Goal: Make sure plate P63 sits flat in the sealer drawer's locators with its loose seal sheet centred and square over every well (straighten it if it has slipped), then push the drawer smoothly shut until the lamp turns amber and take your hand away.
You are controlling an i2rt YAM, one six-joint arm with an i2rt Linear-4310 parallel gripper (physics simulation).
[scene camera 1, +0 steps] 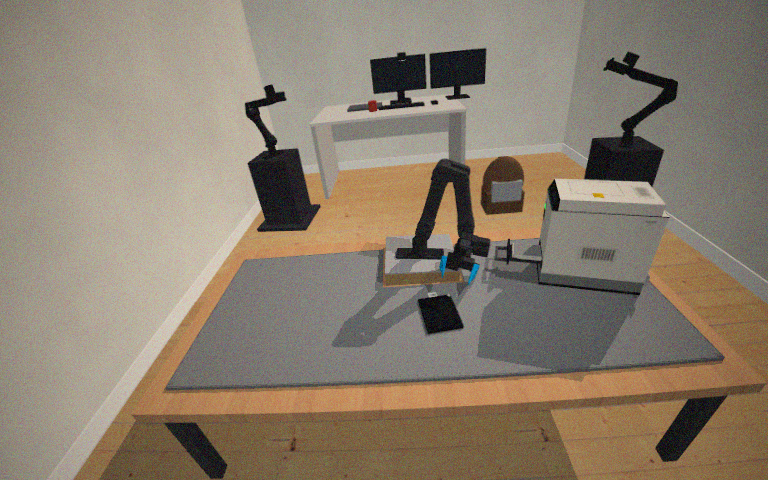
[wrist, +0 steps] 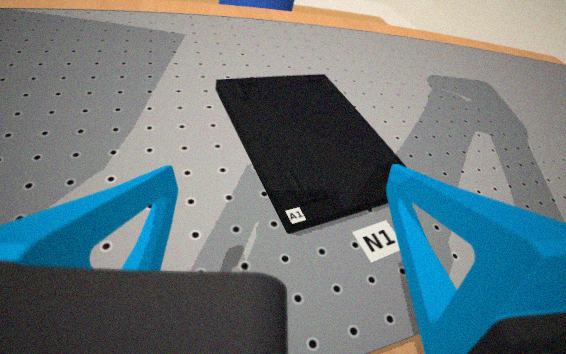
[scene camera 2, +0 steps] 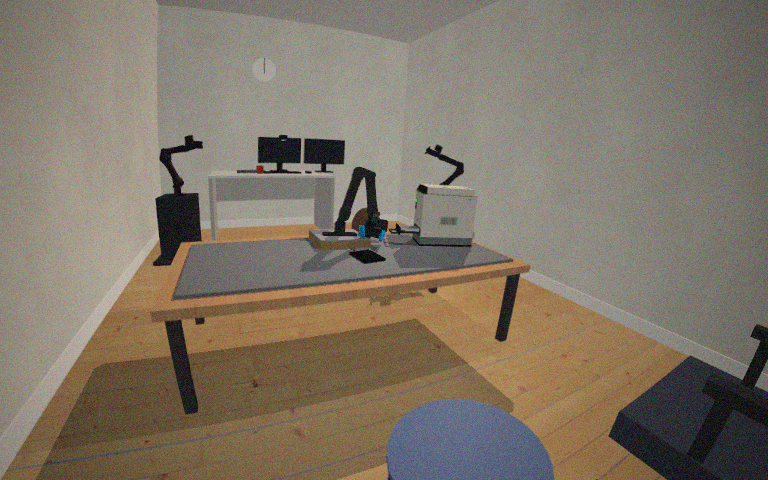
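Where they show: gripper, fingertip midpoint: [scene camera 1: 455, 280] [wrist: 282, 177] [scene camera 2: 372, 239]; arm's base at its link origin: [scene camera 1: 419, 254] [scene camera 2: 339, 234].
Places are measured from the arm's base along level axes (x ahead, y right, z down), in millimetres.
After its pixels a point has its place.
The white sealer [scene camera 1: 600, 240] {x 185, y -614, z -171 mm} [scene camera 2: 446, 217] {x 182, y -600, z -138 mm} stands at the right of the table with a green lamp [scene camera 1: 545, 207] {x 6, y -480, z -208 mm} [scene camera 2: 416, 200] {x 4, y -479, z -209 mm} on its left face. Its drawer [scene camera 1: 526, 260] {x 102, y -409, z -35 mm} sticks out to the left, with a black handle [scene camera 1: 508, 251] {x 77, y -345, z -60 mm} [scene camera 2: 398, 229] {x 75, y -342, z -43 mm} at its end. Plate P63 and its seal sheet cannot be made out in any view. My gripper [scene camera 1: 459, 269] {x 211, y -136, z -27 mm} [scene camera 2: 372, 232] {x 211, y -136, z -27 mm} [wrist: 282, 177] {x 211, y -136, z -27 mm} is open, with nothing between its blue fingers. It hangs over the mat, left of the handle and apart from it, pointing down and toward the front.
A flat black block [scene camera 1: 440, 314] {x 327, y -80, z 29 mm} [scene camera 2: 367, 256] {x 335, y -72, z 29 mm} [wrist: 305, 145] {x 291, y -90, z 29 mm} marked A1 lies on the grey mat [scene camera 1: 271, 339] {x 448, y 500, z 41 mm} [scene camera 2: 226, 277] {x 492, y 596, z 41 mm} in front of the gripper, beside an N1 label [wrist: 376, 241] {x 210, y -55, z 41 mm}. The arm's base stands on a low box [scene camera 1: 419, 278] {x 128, y -1, z 28 mm} [scene camera 2: 339, 244] {x 130, y 28, z 21 mm} behind it.
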